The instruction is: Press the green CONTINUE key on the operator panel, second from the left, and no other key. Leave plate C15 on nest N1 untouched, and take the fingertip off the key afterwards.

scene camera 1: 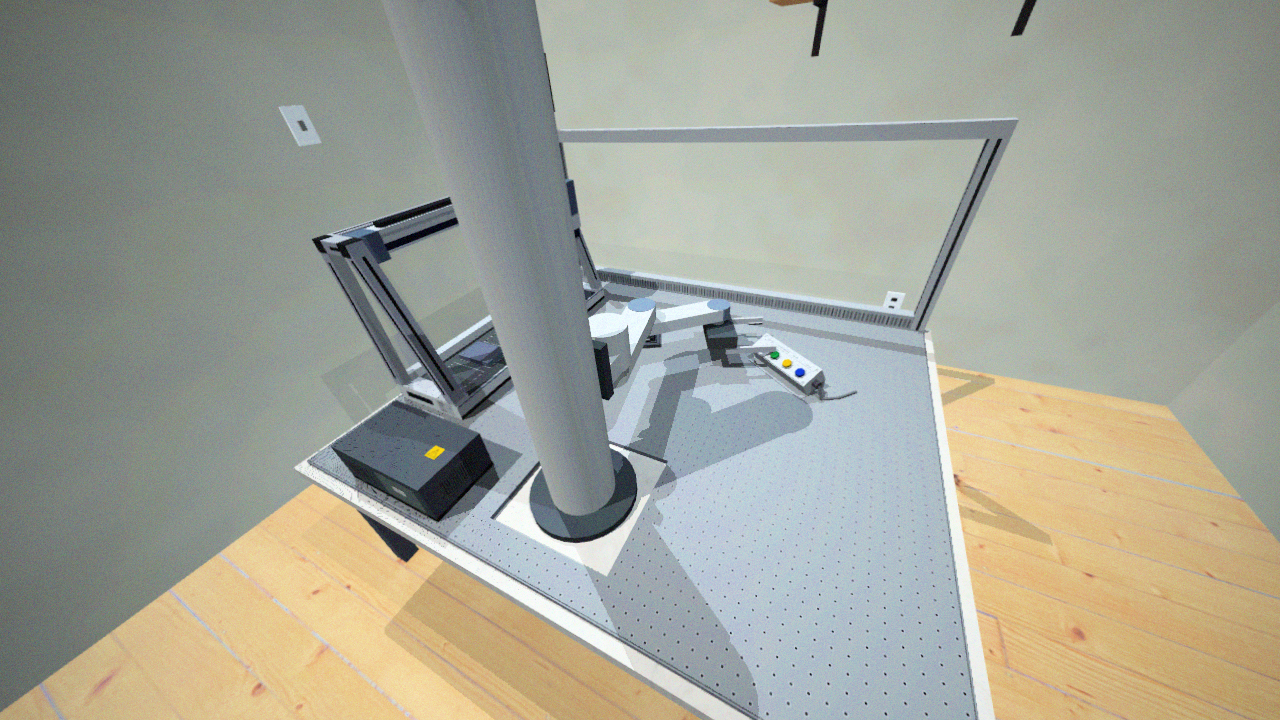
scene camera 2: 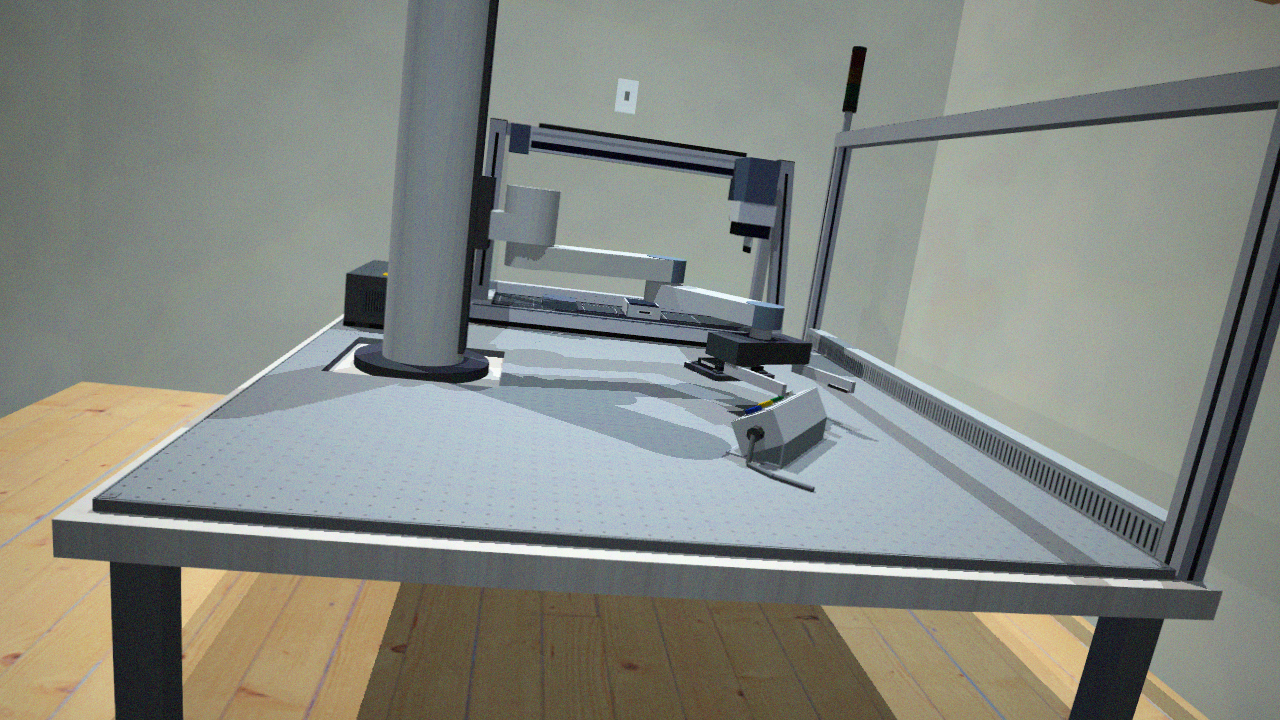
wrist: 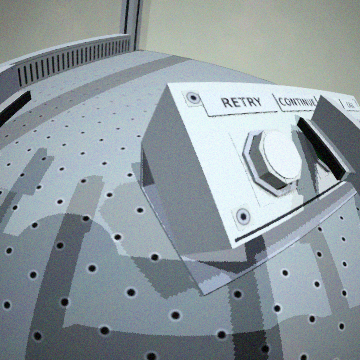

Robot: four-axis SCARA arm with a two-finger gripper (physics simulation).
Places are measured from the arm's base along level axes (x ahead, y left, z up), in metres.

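Pixels of known places: gripper, fingertip midpoint: (scene camera 1: 768,333) (scene camera 2: 820,388) (wrist: 165,81); arm's base, link origin: (scene camera 1: 584,491) (scene camera 2: 422,366).
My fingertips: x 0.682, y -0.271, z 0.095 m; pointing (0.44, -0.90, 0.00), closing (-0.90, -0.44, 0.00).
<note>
Ahead of a thing's pixels: the offset from my fingertips to its top centre.
The operator panel @[0.083 m back, 0.072 m right, 0.002 m up] (scene camera 1: 789,351) (scene camera 2: 802,428) (wrist: 212,132) is a white sloped box. Its green CONTINUE key @[0.086 m back, 0.039 m right, 0.008 m down] (scene camera 1: 774,355) sits second from the left, between the white RETRY key @[0.056 m back, 0.002 m left, 0.007 m down] (wrist: 282,154) and the yellow key @[0.116 m back, 0.079 m right, 0.007 m down] (scene camera 1: 786,363); the blue key @[0.146 m back, 0.119 m right, 0.007 m down] (scene camera 1: 799,372) is at the far end. My gripper (scene camera 1: 768,334) (scene camera 2: 818,386) (wrist: 165,81) is open and empty. One finger reaches over the panel at the green key and largely hides it in the wrist view; whether the tip touches it I cannot tell. The other finger stands off beyond the RETRY end. I cannot make out plate C15 or nest N1.
A thick grey column (scene camera 1: 537,268) (scene camera 2: 435,179) carries the arm. A gantry frame (scene camera 1: 393,313) (scene camera 2: 635,156) and a dark box (scene camera 1: 411,452) (scene camera 2: 365,295) stand farther off. A slotted rail (scene camera 1: 760,298) (scene camera 2: 993,447) (wrist: 75,56) runs behind the panel. A cable (scene camera 1: 838,395) (scene camera 2: 787,480) leaves the panel's blue-key end.
</note>
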